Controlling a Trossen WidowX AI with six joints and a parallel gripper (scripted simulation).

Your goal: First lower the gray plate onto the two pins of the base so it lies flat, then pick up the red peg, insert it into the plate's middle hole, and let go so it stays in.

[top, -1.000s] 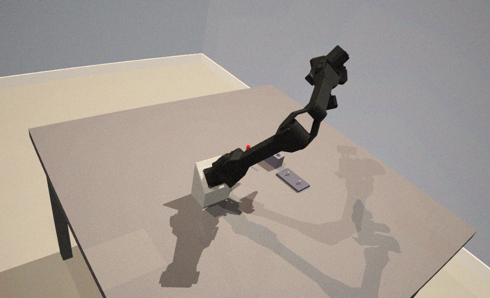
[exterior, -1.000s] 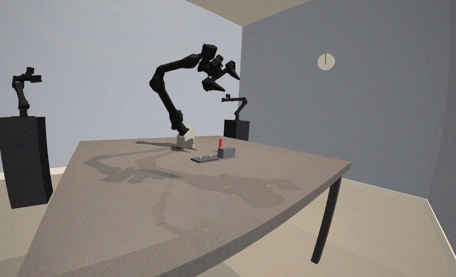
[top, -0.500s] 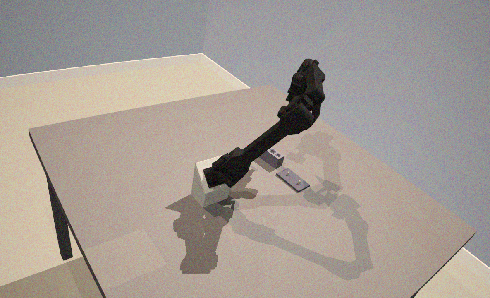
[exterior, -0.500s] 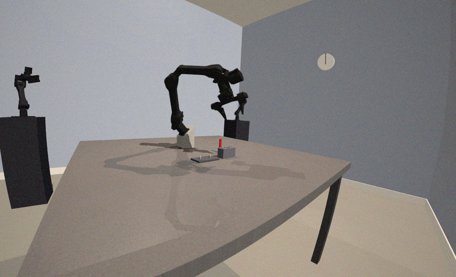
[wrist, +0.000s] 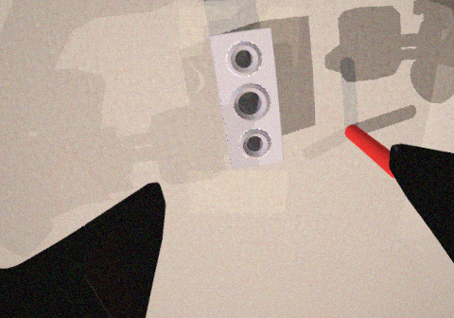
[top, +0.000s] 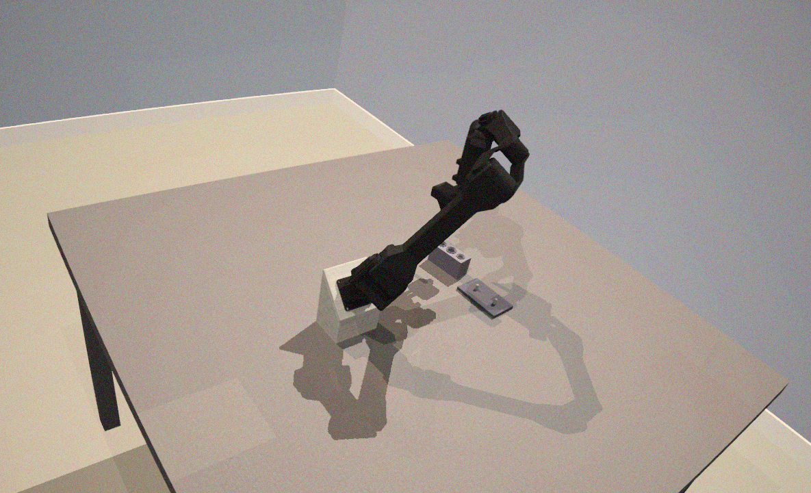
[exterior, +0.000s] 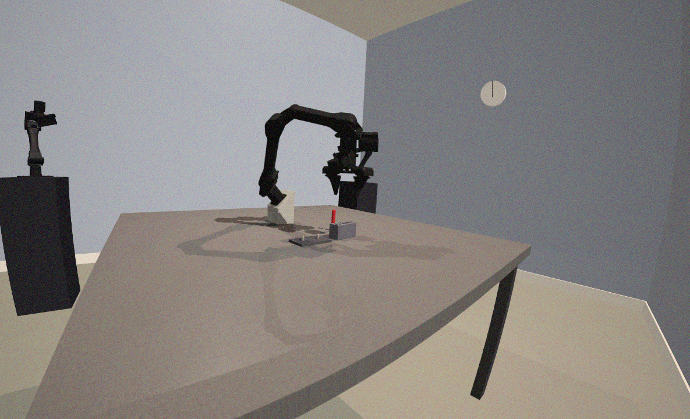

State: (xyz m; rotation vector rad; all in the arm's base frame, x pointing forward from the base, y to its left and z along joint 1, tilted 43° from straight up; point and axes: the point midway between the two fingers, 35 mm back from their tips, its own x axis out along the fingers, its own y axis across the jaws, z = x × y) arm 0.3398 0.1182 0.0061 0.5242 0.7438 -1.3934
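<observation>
Now: gripper tip 11 cm above the gray plate. Round my gripper tip: red peg: 10 cm below, 10 cm behind, 3 cm to the left; then dark base: 14 cm to the right, 14 cm below, 1 cm ahead.
</observation>
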